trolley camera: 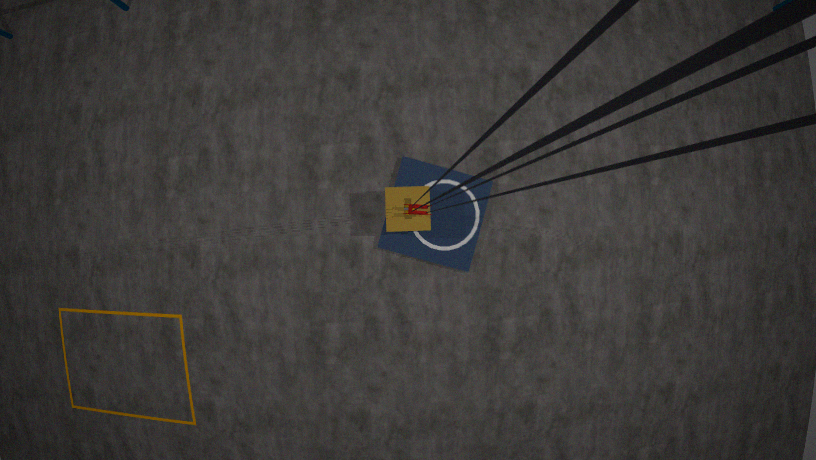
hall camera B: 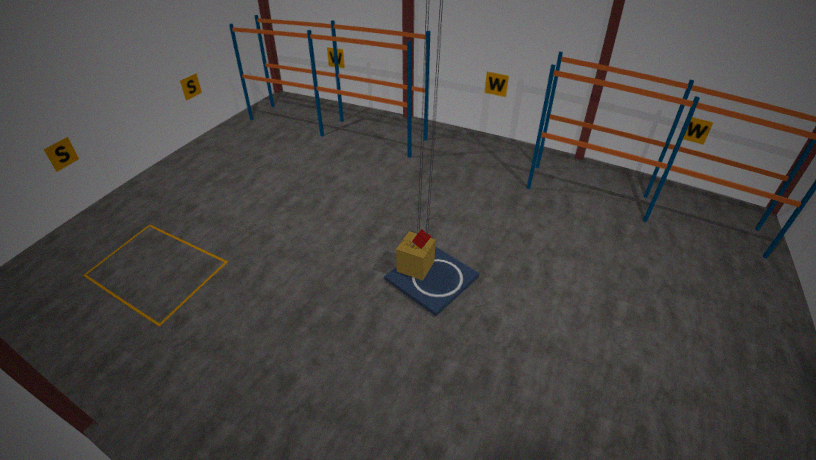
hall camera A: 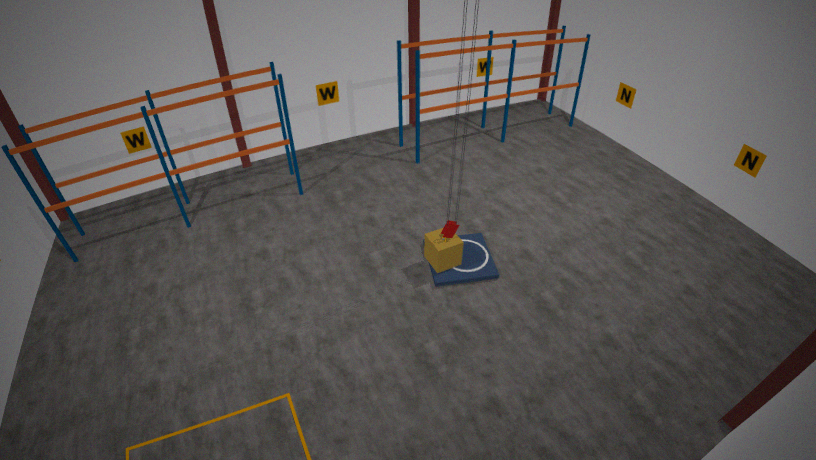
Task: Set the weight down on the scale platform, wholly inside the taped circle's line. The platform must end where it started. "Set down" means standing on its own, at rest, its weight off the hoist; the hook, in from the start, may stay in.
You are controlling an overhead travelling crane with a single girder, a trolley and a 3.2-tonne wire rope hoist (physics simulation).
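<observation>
The yellow weight (hall camera A: pixel 446 257) (hall camera B: pixel 414 264) (trolley camera: pixel 397 224) appears upright and resting on the blue scale platform (hall camera A: pixel 485 273) (hall camera B: pixel 436 305) (trolley camera: pixel 465 260), at its left edge in the trolley view. It straddles the left part of the white taped circle (hall camera A: pixel 487 255) (hall camera B: pixel 461 278) (trolley camera: pixel 477 214); most of it lies outside the line. A tiny gap under it cannot be ruled out. My red hook block (hall camera A: pixel 449 229) (hall camera B: pixel 421 238) (trolley camera: pixel 417 209) leans over strongly on top of the weight, as on slack rope. The hook seems to be in the weight's lug; the detail is too small to see clearly.
Blue and orange racks (hall camera A: pixel 187 222) (hall camera B: pixel 409 137) stand along the W wall. A yellow floor rectangle (hall camera A: pixel 208 421) (hall camera B: pixel 121 300) (trolley camera: pixel 121 312) lies to the lower left in the trolley view. The hoist ropes run up to the right there.
</observation>
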